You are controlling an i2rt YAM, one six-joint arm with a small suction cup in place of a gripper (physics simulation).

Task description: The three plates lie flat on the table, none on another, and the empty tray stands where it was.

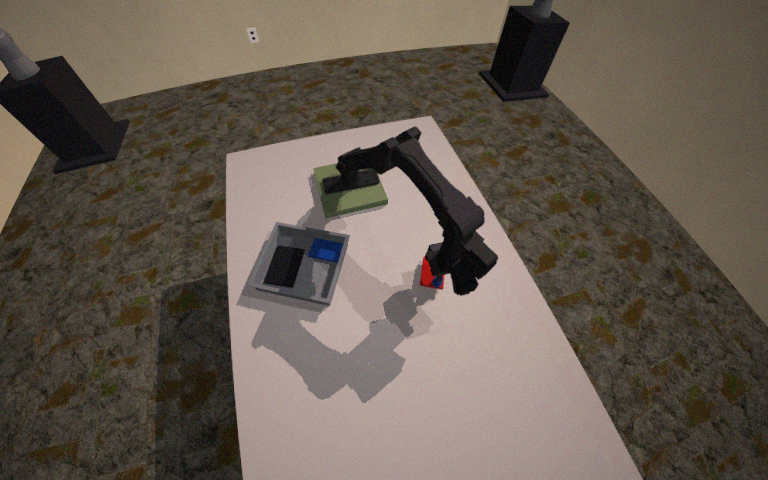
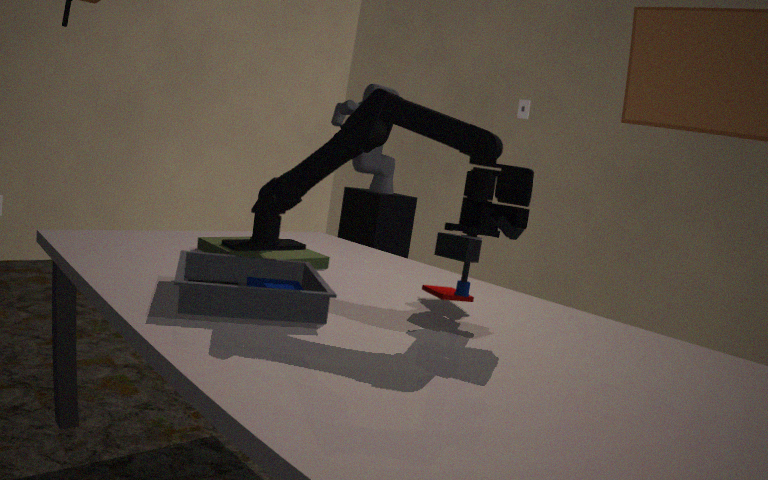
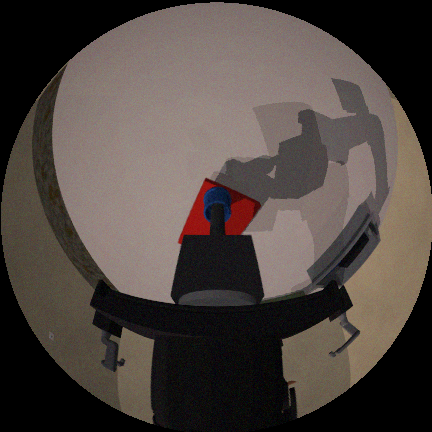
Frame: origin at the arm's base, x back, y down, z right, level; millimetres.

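Where they show: hand, its tool point: (image 1: 436, 284) (image 2: 460, 300) (image 3: 216, 194); arm's base, origin of its link: (image 1: 350, 182) (image 2: 264, 246).
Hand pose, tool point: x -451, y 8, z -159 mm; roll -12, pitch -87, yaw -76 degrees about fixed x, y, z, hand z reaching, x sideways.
Note:
Each offset is from my tool point to the top centre of the thing. Level surfaces: height alone.
My suction cup (image 1: 436, 281) (image 2: 462, 288) (image 3: 217, 199) sits on a red plate {dz -3, dx +37, dy -13 mm} (image 1: 427, 270) (image 2: 443, 292) (image 3: 242, 214) and holds it flat, just above the white table {dy +19 mm} (image 1: 477, 387) (image 2: 554, 387), right of the tray. The grey tray {dz +372, dx +168, dy -31 mm} (image 1: 287, 295) (image 2: 250, 306) (image 3: 339, 257) stands at the table's left side. In it lie a blue plate {dz +293, dx +204, dy +5 mm} (image 1: 326, 250) (image 2: 273, 283) in the far right corner and a black plate {dz +428, dx +182, dy +6 mm} (image 1: 284, 266) on the left side.
The arm's green base pad (image 1: 358, 200) (image 2: 314, 256) lies behind the tray. Black pedestals (image 1: 524, 49) (image 2: 376, 219) stand on the carpet beyond the table. The table's right edge is close to the held plate.

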